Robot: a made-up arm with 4 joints. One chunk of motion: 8 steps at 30 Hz.
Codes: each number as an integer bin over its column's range. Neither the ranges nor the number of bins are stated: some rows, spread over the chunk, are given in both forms.
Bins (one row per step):
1: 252 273 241 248
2: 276 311 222 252
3: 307 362 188 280
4: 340 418 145 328
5: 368 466 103 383
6: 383 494 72 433
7: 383 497 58 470
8: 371 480 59 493
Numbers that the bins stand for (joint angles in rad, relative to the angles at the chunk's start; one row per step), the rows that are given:
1: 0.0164 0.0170 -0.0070 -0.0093
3: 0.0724 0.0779 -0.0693 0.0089
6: 0.1497 0.1684 -0.2055 0.0957
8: 0.1375 0.1588 -0.2207 0.1298
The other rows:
2: 0.0409 0.0430 -0.0293 -0.0070
4: 0.1060 0.1163 -0.1197 0.0361
5: 0.1345 0.1492 -0.1691 0.0674
7: 0.1497 0.1704 -0.2219 0.1167

